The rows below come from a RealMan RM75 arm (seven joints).
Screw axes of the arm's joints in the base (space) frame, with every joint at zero. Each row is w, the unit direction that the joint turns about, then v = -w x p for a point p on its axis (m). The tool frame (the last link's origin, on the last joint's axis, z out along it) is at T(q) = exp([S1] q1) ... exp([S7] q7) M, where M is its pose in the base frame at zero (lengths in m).
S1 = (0, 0, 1, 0.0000, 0.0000, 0.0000)
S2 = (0, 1, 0, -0.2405, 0.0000, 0.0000)
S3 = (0, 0, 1, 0.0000, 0.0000, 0.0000)
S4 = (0, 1, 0, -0.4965, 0.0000, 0.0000)
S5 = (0, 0, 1, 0.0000, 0.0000, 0.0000)
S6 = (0, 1, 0, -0.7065, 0.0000, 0.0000)
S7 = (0, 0, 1, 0.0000, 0.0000, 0.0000)
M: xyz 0.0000 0.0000 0.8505 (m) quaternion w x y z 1 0 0 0
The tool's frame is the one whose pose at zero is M.
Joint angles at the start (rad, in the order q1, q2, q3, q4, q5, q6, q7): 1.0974, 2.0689, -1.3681, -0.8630, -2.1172, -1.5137, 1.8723
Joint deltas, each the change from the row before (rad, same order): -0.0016, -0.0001, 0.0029, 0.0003, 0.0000, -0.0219, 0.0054; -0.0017, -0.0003, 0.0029, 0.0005, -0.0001, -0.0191, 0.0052; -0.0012, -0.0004, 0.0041, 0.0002, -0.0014, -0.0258, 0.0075; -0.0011, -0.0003, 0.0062, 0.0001, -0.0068, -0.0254, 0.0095; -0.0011, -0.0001, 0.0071, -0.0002, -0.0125, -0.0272, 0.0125; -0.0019, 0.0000, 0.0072, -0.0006, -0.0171, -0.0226, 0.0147; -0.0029, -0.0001, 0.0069, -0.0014, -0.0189, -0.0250, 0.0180
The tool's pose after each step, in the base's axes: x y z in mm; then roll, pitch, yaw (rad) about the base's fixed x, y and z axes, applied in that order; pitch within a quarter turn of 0, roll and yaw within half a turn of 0. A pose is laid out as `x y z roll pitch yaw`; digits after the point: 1 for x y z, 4 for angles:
38.5 375.3 -60.9 3.0190 -0.0778 0.0828
40.1 373.1 -60.1 3.0026 -0.0824 0.0748
42.0 370.3 -58.8 2.9811 -0.0900 0.0652
44.3 367.9 -57.3 2.9629 -0.1014 0.0537
47.3 365.7 -55.5 2.9457 -0.1189 0.0399
50.9 364.2 -53.8 2.9351 -0.1396 0.0237
55.1 362.5 -51.9 2.9242 -0.1640 0.0042

